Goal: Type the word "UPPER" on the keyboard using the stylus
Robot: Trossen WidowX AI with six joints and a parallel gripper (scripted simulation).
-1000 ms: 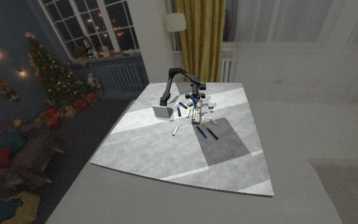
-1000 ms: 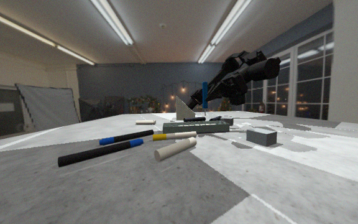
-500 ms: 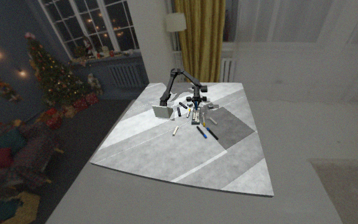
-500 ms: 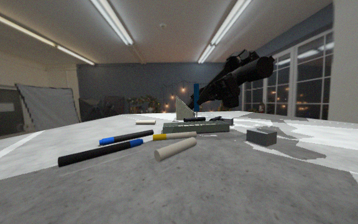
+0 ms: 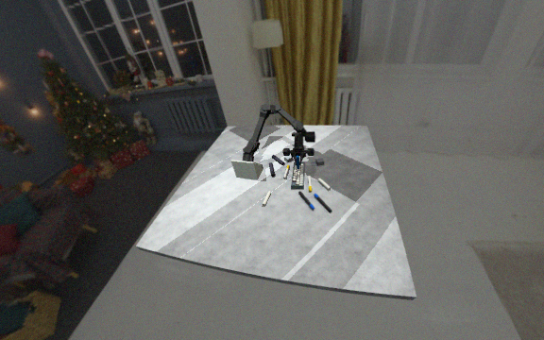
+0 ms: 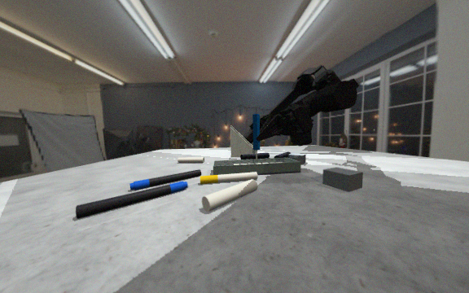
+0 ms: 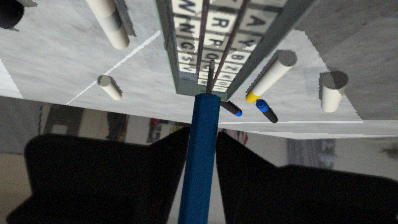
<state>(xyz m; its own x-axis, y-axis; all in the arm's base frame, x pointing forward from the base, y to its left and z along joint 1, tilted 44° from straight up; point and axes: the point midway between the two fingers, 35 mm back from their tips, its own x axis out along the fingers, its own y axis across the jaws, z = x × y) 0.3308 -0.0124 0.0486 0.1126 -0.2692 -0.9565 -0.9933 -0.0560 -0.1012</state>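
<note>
The grey block is 14 cm to the left of my gripper tip, 12 cm ahead of it and 7 cm below it. Round my gripper tip: thin metal tip: 5 cm below; blue stylus: 1 cm below.
</note>
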